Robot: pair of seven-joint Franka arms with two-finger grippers.
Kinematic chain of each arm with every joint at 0, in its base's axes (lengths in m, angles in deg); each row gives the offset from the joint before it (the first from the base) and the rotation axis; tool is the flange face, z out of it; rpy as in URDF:
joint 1: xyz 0 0 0.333 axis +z
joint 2: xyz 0 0 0 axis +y
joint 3: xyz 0 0 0.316 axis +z
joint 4: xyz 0.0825 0 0 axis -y
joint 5: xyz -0.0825 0 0.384 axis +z
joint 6: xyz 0 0 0 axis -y
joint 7: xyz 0.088 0 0 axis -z
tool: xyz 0 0 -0.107 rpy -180 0 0
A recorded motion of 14 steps. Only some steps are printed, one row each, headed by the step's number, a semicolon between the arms.
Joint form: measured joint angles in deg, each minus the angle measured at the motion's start. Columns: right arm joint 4, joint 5, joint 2, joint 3, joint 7, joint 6, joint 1; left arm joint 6, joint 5, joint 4, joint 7, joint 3, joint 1, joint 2.
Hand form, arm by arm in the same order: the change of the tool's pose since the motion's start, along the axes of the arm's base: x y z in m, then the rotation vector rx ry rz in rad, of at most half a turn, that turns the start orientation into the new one. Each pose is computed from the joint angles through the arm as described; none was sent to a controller.
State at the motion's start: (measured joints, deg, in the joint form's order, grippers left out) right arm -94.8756 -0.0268 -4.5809 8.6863 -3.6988 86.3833 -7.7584; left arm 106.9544 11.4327 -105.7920 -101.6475 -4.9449 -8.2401 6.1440
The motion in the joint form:
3: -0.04 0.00 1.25 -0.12 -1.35 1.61 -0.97; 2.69 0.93 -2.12 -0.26 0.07 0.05 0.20
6: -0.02 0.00 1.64 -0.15 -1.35 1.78 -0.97; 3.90 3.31 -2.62 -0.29 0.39 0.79 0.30
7: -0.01 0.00 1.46 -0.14 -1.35 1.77 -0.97; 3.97 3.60 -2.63 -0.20 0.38 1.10 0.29
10: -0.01 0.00 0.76 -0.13 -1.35 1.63 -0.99; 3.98 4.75 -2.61 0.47 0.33 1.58 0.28
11: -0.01 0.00 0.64 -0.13 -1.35 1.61 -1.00; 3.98 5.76 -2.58 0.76 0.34 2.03 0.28
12: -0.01 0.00 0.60 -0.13 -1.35 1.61 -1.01; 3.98 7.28 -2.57 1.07 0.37 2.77 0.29
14: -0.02 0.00 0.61 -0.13 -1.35 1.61 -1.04; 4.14 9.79 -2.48 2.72 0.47 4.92 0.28
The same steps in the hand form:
3: 0.0094 -0.0109 -0.0094 0.0050 -0.0056 0.0048; -0.0009 0.0014 -0.0154 0.0096 -0.0088 -0.0086
6: 0.0116 -0.0115 -0.0126 0.0061 -0.0022 0.0043; 0.0027 0.0138 -0.0183 0.0428 -0.0266 -0.0114
7: 0.0107 -0.0113 -0.0109 0.0056 -0.0053 0.0045; 0.0034 0.0171 -0.0181 0.0469 -0.0283 -0.0101
10: 0.0071 -0.0108 -0.0046 0.0037 -0.0149 0.0043; 0.0046 0.0226 -0.0175 0.0643 -0.0300 -0.0226
11: 0.0064 -0.0108 -0.0036 0.0034 -0.0166 0.0041; 0.0058 0.0283 -0.0169 0.0799 -0.0322 -0.0270
12: 0.0062 -0.0109 -0.0032 0.0033 -0.0173 0.0040; 0.0076 0.0377 -0.0165 0.1036 -0.0349 -0.0301
14: 0.0063 -0.0112 -0.0034 0.0033 -0.0170 0.0034; 0.0116 0.0630 -0.0145 0.1421 -0.0363 -0.0380

